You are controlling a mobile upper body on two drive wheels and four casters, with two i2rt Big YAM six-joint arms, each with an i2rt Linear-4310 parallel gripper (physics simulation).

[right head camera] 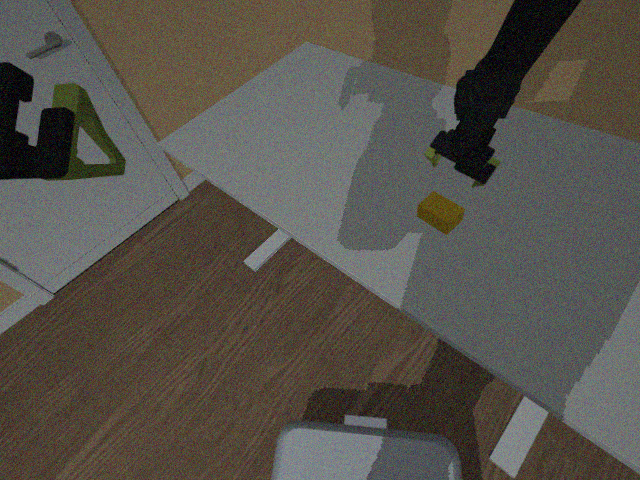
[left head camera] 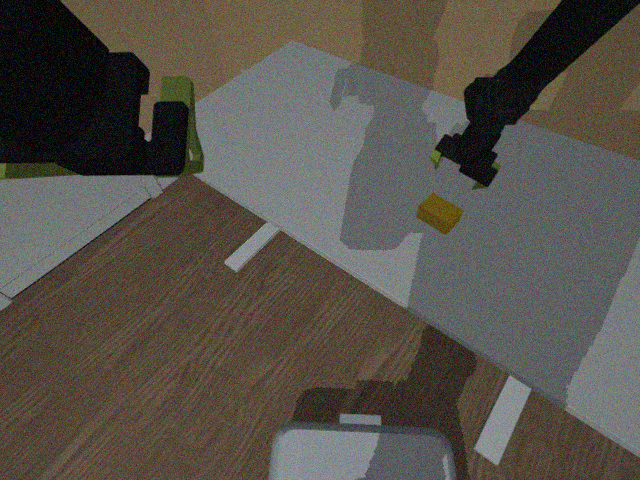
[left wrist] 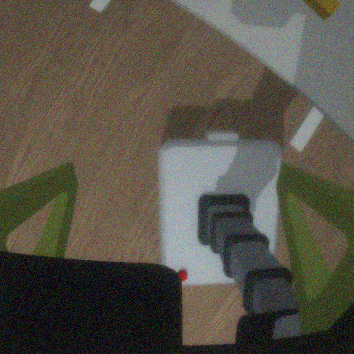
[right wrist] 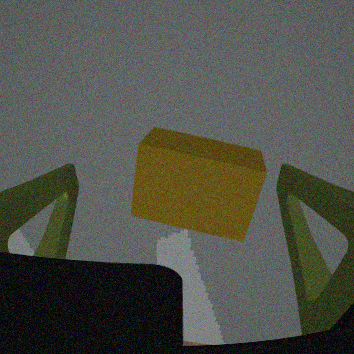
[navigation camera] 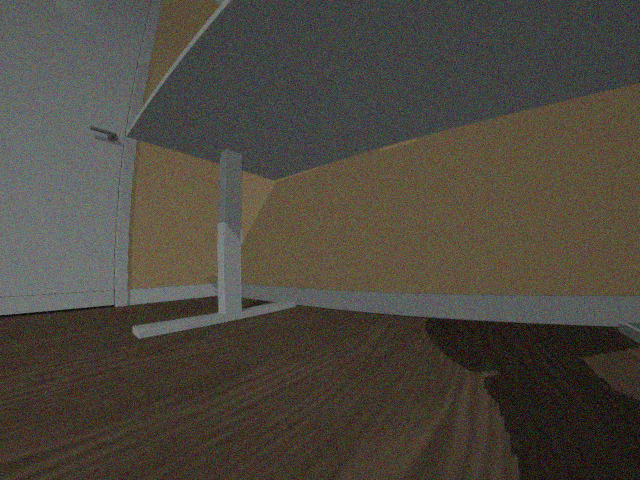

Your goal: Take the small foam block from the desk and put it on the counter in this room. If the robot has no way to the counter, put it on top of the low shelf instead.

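Places are measured from the left arm's base along level axes (x ahead, y left, z up), in centimetres.
Where they show: left gripper, between the fingertips: (right head camera: 75,169) (left head camera: 146,165) (left wrist: 176,173); right gripper, between the fingertips: (right head camera: 454,175) (left head camera: 454,177) (right wrist: 177,174).
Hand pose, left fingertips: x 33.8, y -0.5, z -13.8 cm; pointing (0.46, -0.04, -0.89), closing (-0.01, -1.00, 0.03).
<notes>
Each offset is from my left fingertips to the centre of the thing. "spot": to the spot under its first point.
The yellow foam block {dx +39.2, dy -40.8, dz -53.0 cm} (left head camera: 439,213) (right head camera: 440,212) (left wrist: 324,6) (right wrist: 196,186) lies flat on the pale grey desk (left head camera: 310,155) (right head camera: 299,155) (navigation camera: 387,67), in from its front edge. My right gripper (left head camera: 456,173) (right head camera: 452,170) (right wrist: 177,174) is open above the desk, close to the block. In the right wrist view the block shows between the two fingertips, slightly turned, with a gap on each side. My left gripper (left wrist: 176,173) is open and empty over the robot's base; in the head views part of it shows at the left. The counter and the low shelf do not show.
A white door (right head camera: 118,222) (navigation camera: 56,180) with a handle {spot: dx +101.2, dy +91.1, dz -34.3 cm} (right head camera: 49,45) (navigation camera: 105,133) is left of the desk. A desk leg {spot: dx +93.2, dy +15.3, dz -106.8 cm} (navigation camera: 230,268) stands on a floor foot {spot: dx +73.9, dy +27.3, dz -125.3 cm} (navigation camera: 175,326). A tan wall (navigation camera: 439,217) is behind the desk. The robot's white base (left head camera: 330,454) (right head camera: 330,454) (left wrist: 180,200) is before the desk.
</notes>
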